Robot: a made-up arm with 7 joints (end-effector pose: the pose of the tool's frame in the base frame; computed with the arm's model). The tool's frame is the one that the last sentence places. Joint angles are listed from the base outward.
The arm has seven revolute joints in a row. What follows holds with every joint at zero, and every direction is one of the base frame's. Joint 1 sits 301 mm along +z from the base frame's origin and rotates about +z. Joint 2 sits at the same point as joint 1 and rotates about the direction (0, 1, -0.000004). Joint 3 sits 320 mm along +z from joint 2 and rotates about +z. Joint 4 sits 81 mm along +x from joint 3 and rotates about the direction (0, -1, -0.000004). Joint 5 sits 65 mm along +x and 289 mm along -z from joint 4 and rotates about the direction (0, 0.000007, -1). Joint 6 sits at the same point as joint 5 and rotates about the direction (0, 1, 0.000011). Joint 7 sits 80 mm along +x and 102 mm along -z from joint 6 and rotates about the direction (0, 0.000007, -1). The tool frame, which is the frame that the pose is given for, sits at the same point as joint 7; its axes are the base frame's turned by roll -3.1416, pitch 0 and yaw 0 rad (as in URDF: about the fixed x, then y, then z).
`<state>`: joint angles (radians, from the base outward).
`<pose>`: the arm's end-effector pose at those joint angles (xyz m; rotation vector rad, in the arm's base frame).
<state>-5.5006 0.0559 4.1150 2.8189 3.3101 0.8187 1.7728</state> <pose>0.0507 -0.1021 1.0466 -0.5289 -0.0406 0.5344</pose>
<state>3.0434 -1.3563 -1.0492 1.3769 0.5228 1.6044 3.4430</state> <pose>0.1971 0.3332 0.6047 1.3145 -0.7762 -1.1324</pose>
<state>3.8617 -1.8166 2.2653 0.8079 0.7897 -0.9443 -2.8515</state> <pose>0.3779 -0.1497 0.0672 -0.1148 1.8495 -1.3655</pose>
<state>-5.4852 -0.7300 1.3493 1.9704 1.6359 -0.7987 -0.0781</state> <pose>-0.3400 0.0831 0.7993 -0.7435 -0.1049 -0.2191</pose>
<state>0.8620 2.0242 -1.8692 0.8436 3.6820 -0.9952 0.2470</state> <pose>0.2648 -0.0998 0.2676 1.4541 1.5365 -2.1119</pose>
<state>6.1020 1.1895 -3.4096 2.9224 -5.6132 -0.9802 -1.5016</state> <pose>0.6021 -0.0372 0.4968 -1.2577 1.5083 -0.6461</pose>
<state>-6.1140 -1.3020 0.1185 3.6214 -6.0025 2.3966 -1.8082</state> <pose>-0.5606 -0.0590 0.4605 0.0241 0.7562 1.2908</pose>
